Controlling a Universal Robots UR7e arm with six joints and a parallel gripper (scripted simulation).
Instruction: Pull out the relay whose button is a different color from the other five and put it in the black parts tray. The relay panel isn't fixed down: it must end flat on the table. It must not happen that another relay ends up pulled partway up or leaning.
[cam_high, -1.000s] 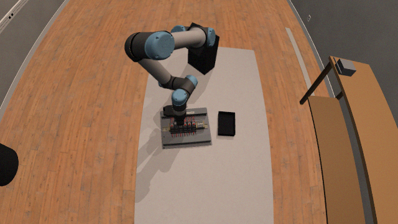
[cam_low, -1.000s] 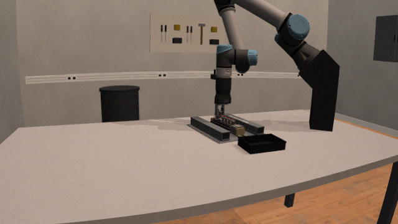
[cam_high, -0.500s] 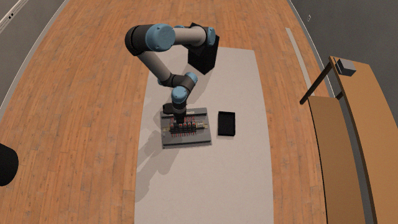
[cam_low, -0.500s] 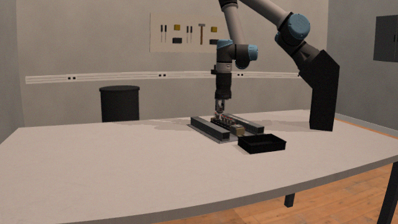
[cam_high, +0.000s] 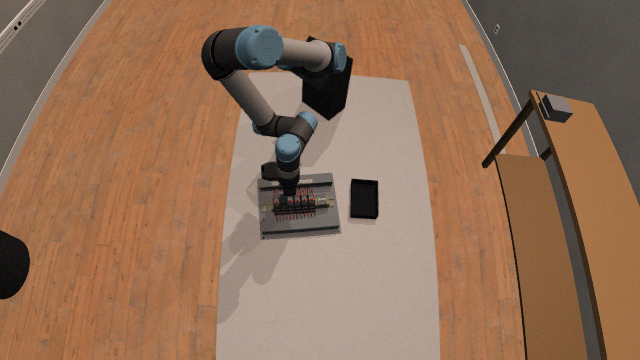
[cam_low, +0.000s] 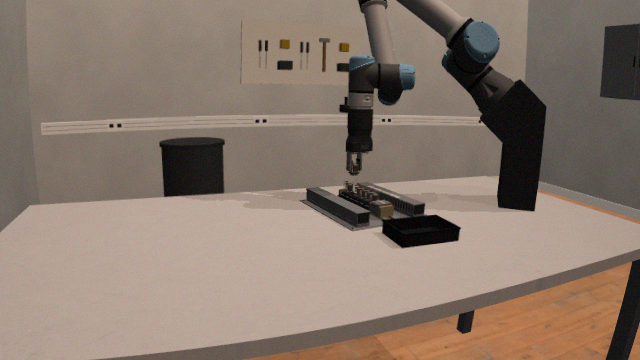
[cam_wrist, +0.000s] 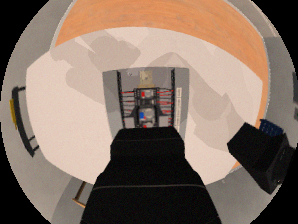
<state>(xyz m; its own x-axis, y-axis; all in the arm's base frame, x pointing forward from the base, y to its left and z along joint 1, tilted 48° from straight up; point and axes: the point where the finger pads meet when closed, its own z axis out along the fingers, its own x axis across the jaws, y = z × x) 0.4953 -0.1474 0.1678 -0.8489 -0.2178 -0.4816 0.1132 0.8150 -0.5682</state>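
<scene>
Now: hand 33 cm to the right of the black parts tray, 11 cm above it and 5 cm short of it. From my hand the other things lie so: red-button relay 8 cm below, 3 cm to the right, 1 cm behind; then grey relay panel 10 cm below, 6 cm to the left, 1 cm ahead.
</scene>
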